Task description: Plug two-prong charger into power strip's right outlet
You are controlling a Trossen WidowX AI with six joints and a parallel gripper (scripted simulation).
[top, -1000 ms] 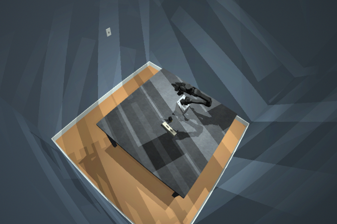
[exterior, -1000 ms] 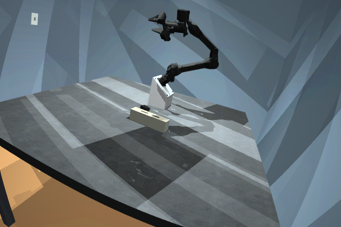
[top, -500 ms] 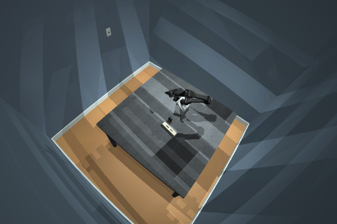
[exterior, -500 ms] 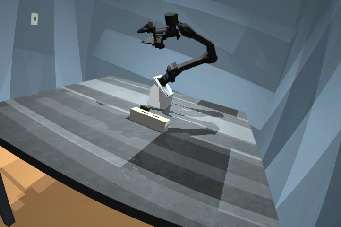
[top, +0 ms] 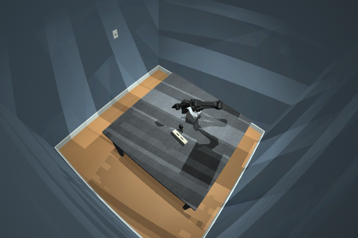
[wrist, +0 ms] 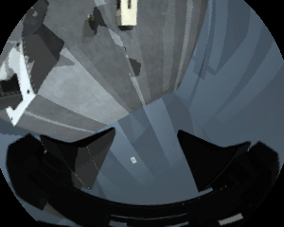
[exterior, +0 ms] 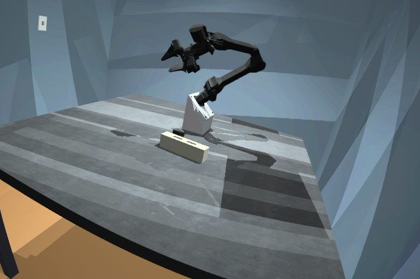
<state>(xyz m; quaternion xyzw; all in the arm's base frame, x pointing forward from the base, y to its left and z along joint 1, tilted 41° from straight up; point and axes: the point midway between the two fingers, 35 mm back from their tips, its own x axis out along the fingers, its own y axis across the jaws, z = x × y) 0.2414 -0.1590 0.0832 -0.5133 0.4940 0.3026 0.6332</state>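
Right now my gripper tip is 290 mm above the two-prong charger, 120 mm to the right of it and 20 mm past it.
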